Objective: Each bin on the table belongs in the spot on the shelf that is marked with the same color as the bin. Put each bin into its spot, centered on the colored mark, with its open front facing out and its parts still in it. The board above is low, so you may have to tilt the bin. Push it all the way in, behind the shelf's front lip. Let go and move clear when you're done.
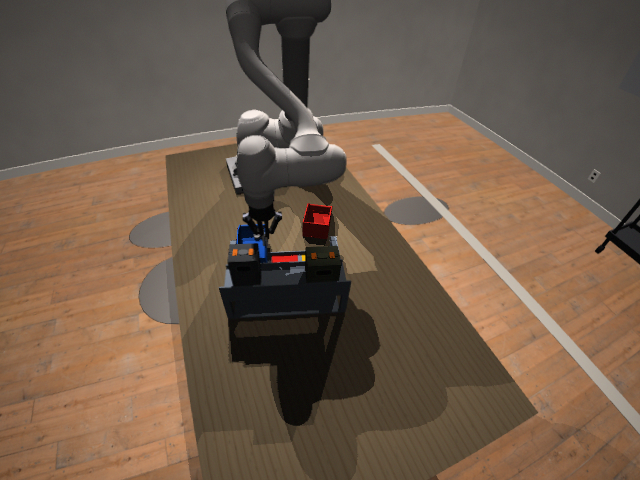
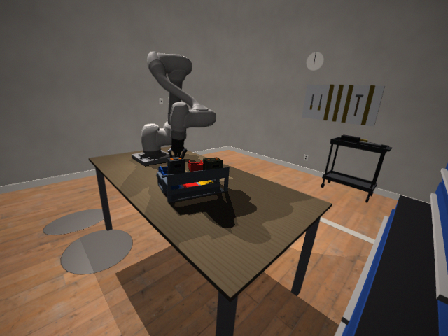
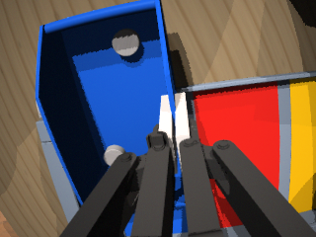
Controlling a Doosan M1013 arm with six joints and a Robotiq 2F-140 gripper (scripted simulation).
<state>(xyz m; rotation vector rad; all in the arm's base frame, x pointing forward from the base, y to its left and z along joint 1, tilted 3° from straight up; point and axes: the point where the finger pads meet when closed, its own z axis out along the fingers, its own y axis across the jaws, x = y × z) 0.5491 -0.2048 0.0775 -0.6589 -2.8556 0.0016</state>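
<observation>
The blue bin is 4 cm to the right of my hand, 4 cm below it and 3 cm behind it. From my hand the other things lie so: green toolbox (24 cm ahead, 8 cm to the left, 4 cm above); red bin (27 cm to the left, 7 cm below, 7 cm behind); dark box (14 cm ahead, 12 cm to the right, 6 cm above).
</observation>
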